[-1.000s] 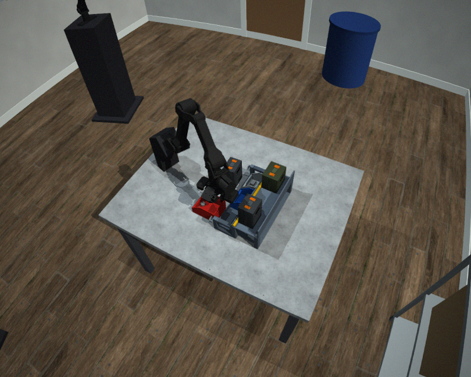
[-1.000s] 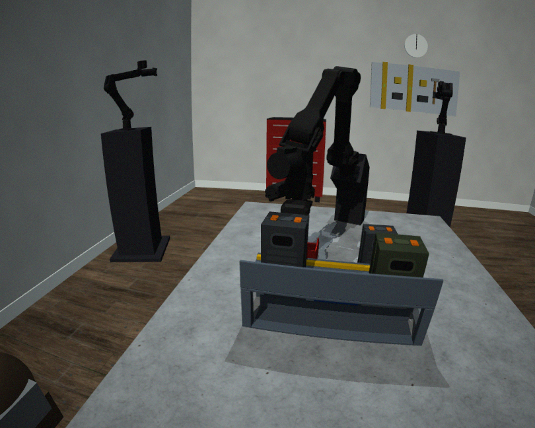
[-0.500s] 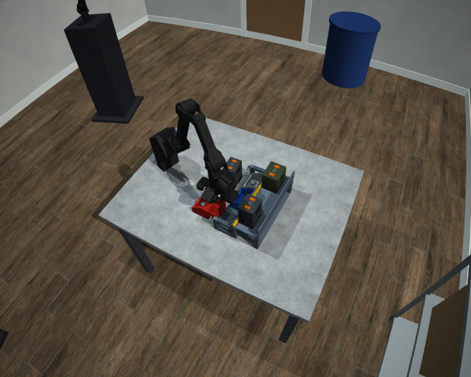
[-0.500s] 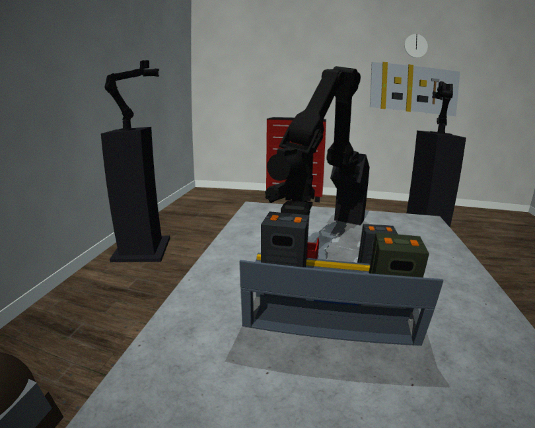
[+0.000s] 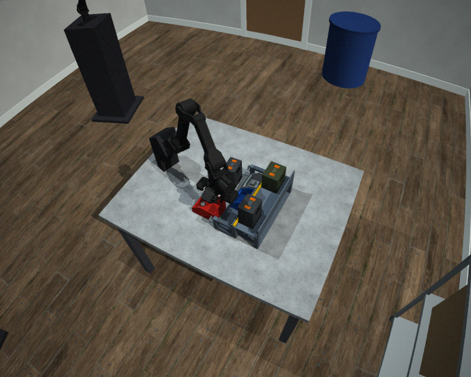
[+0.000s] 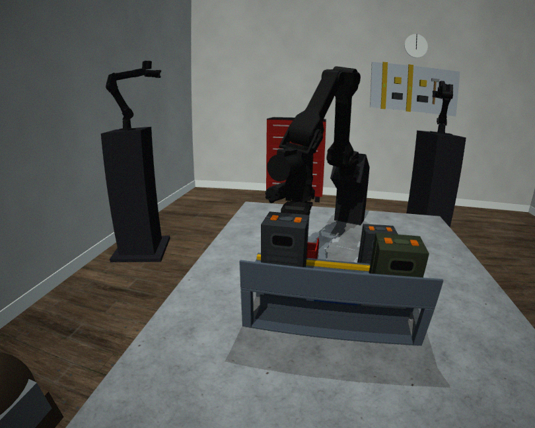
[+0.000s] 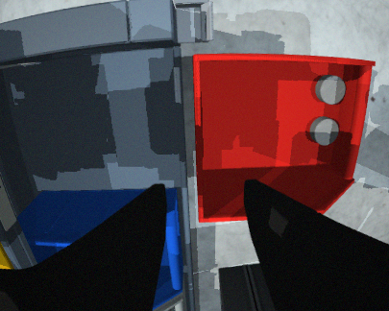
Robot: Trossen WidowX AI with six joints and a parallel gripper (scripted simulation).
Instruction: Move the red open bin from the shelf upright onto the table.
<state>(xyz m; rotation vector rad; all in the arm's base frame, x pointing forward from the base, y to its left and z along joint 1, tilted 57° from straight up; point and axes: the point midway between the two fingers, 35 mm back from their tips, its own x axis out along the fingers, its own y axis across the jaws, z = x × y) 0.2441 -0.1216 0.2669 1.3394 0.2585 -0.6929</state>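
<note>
The red open bin lies 60 mm behind my hand, 20 mm to the left of it and 120 mm below it. Also, from my hand: yellow rail: 150 mm ahead, 60 mm to the left, 50 mm below; grey bin: 160 mm ahead, 180 mm to the left, 110 mm below; blue bin: 120 mm ahead, 80 mm to the left, 110 mm below.
</note>
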